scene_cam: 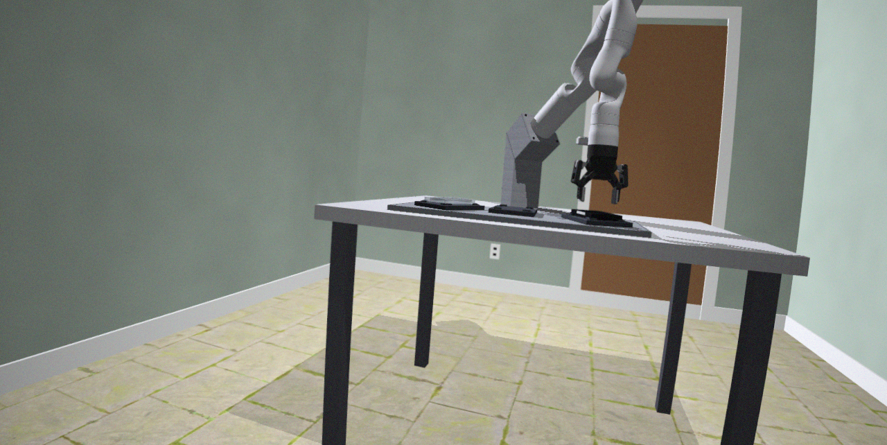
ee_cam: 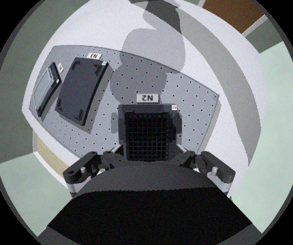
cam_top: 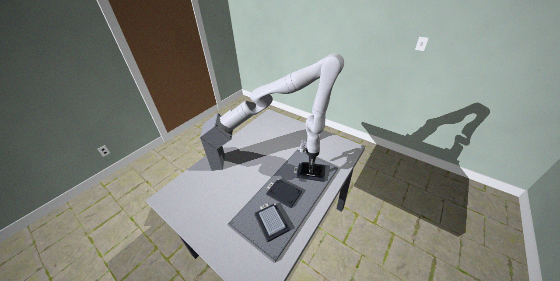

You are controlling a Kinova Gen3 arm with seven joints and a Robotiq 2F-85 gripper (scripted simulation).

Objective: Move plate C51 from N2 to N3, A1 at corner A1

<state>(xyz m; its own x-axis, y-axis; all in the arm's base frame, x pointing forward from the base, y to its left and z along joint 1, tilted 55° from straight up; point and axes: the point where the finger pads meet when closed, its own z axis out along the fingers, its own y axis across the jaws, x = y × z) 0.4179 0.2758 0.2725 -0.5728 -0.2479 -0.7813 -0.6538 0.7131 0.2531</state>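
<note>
Right now my hand is 5 cm above the plate nest N2. From my hand the other things lie so: N2 tag: 7 cm to the right, 6 cm below, 6 cm behind; N3 tag: 27 cm to the right, 6 cm below, 4 cm behind; landing nest N3: 22 cm to the right, 5 cm below, 5 cm ahead.
</note>
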